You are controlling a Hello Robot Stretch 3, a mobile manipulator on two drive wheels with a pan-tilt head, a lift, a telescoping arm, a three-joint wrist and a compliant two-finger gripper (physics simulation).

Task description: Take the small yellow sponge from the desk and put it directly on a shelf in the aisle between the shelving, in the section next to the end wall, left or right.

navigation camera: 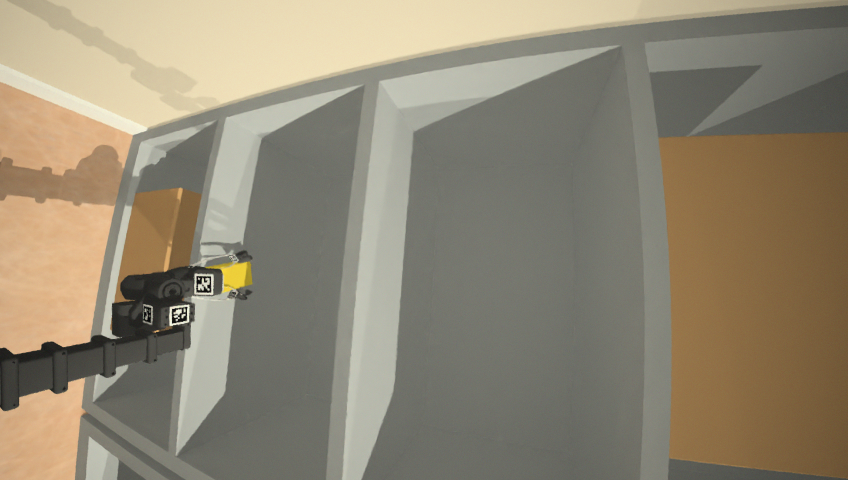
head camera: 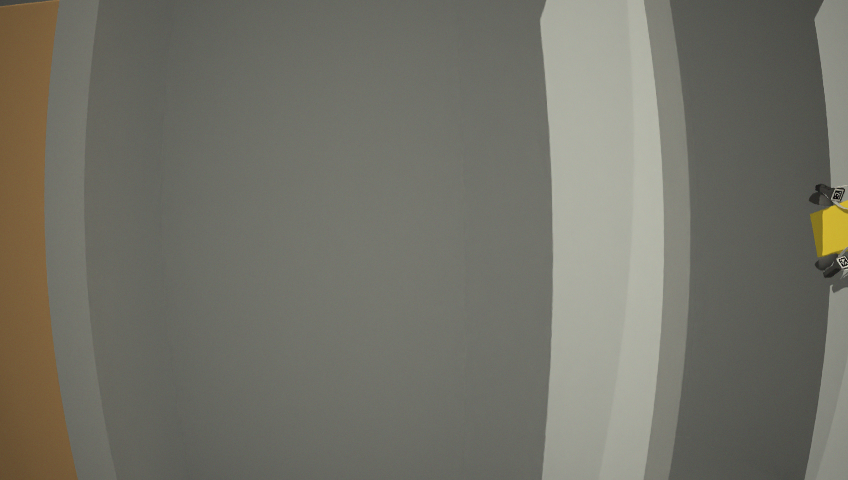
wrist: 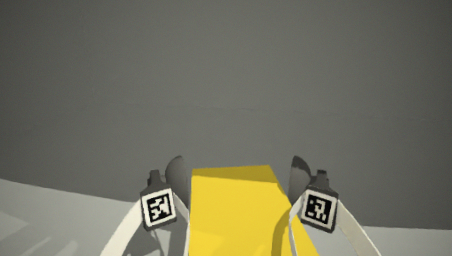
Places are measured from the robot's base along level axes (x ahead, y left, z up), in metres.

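Where they show: gripper, fingertip midpoint: [navigation camera: 249, 274] [head camera: 816, 232].
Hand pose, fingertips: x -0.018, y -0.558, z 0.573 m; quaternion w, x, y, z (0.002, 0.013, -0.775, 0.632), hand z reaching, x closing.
Note:
Each offset is from my fingertips to the top centre of the thing. Level surfaces: height alone.
The small yellow sponge {0.048 m left, 0.003 m back, 0.006 m up} [wrist: 235, 211] [head camera: 830, 230] [navigation camera: 239, 273] lies on a light grey shelf board {0.039 m down} [wrist: 52, 218] [head camera: 833, 370] [navigation camera: 220, 186] inside the grey shelving. My gripper [wrist: 237, 174] [head camera: 824, 231] [navigation camera: 243, 275] is open. Its two fingers stand on either side of the sponge, with a narrow gap showing on each side in the wrist view. The sponge's near end is hidden below the wrist view's edge. The head and navigation views are turned on their side.
The shelf's dark grey back panel [wrist: 224, 70] is close ahead of the fingers. Another light shelf board [head camera: 599, 238] [navigation camera: 373, 269] lies beside this bay. Brown cardboard boxes {0.047 m right, 0.022 m ahead, 1.145 m up} [navigation camera: 703, 289] {0.045 m right, 0.002 m ahead, 0.226 m down} [navigation camera: 155, 227] [head camera: 21, 238] fill neighbouring bays.

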